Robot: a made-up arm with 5 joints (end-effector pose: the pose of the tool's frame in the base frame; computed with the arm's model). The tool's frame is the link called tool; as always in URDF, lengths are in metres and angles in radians. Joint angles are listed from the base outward.
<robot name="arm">
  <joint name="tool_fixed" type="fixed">
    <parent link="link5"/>
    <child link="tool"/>
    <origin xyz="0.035 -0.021 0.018" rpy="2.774 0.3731 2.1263"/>
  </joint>
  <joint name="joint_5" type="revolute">
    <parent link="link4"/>
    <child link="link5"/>
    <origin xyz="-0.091 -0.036 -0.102"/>
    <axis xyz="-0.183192 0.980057 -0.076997"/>
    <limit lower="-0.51" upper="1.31"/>
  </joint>
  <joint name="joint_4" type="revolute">
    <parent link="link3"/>
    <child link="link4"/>
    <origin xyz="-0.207 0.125 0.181"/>
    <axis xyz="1 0 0"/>
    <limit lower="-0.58" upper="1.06"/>
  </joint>
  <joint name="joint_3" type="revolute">
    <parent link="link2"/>
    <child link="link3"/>
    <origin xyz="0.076 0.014 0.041"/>
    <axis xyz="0 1 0"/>
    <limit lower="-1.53" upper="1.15"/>
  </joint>
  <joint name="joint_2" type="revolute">
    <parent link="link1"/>
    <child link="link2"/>
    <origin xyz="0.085 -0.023 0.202"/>
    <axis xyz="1 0 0"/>
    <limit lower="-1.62" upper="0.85"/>
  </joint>
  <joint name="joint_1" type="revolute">
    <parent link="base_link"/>
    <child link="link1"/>
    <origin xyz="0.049 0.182 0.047"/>
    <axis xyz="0 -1 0"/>
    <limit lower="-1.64" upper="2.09"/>
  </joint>
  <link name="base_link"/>
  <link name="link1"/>
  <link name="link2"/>
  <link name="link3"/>
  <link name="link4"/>
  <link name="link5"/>
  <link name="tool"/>
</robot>
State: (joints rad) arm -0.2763 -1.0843 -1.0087 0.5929 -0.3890
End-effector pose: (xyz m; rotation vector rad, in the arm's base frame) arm -0.0015 0.0955 0.0808 -0.1012 1.9829 0.6469
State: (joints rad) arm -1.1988 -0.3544 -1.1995 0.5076 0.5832
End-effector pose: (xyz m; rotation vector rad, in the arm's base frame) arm 0.0402 0.2274 0.0342 -0.8671 -2.8416 -0.1287
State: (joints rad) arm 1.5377 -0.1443 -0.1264 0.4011 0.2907
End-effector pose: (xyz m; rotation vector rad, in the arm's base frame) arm -0.2183 0.2922 -0.0500 0.5257 1.2012 0.8869
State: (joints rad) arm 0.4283 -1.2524 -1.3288 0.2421 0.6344
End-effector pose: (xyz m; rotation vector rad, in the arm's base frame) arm 0.0655 0.0074 0.0968 0.0872 1.3063 -0.4766
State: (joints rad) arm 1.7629 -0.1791 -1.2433 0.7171 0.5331
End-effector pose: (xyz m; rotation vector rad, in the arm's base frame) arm 0.0529 0.2862 0.0628 -0.3372 0.3900 0.7736
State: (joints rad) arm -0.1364 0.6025 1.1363 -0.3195 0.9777
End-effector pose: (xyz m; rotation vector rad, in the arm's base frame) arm 0.2457 0.0172 0.5139 -0.0113 -1.7427 0.7631
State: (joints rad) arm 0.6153 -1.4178 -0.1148 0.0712 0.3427
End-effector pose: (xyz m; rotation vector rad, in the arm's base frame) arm -0.1117 0.2642 0.0907 0.9372 1.2225 -1.0590
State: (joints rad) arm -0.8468 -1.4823 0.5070 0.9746 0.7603
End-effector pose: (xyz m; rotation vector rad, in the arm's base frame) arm 0.0477 0.4051 0.0884 -1.0610 -1.5593 1.6011
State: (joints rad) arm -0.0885 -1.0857 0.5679 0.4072 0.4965
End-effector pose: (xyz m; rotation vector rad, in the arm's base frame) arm 0.0450 0.4264 0.2487 -1.5940 -2.1539 1.4868
